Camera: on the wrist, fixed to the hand. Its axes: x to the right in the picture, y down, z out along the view.
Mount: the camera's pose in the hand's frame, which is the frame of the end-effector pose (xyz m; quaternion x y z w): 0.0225 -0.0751 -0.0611 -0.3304 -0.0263 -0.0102 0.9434
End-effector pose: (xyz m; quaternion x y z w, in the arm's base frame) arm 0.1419 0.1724 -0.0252 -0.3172 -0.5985 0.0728 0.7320
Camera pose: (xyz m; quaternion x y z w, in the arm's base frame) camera 0.1839 0.1011 0.0299 -0.5331 -0.6112 -0.1282 0.5708
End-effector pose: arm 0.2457 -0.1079 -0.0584 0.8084 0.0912 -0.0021 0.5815
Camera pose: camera 0.2503 -0.0241 -0.1117 0.5695 0.0797 0.0010 0.8181
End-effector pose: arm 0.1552 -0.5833 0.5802 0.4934 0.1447 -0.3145 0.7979
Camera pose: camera 0.1287 -0.5614 0.4869 0.1921 0.2245 -0.2700 0.9164
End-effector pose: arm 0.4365 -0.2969 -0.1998 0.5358 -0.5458 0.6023 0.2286
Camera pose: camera 0.4697 -0.2262 -0.1383 0.4514 -0.7145 0.3715 0.3845
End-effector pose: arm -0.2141 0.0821 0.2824 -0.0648 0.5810 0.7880 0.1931
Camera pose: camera -0.2137 0.0486 0.1888 -0.1101 0.2820 0.9351 0.1841
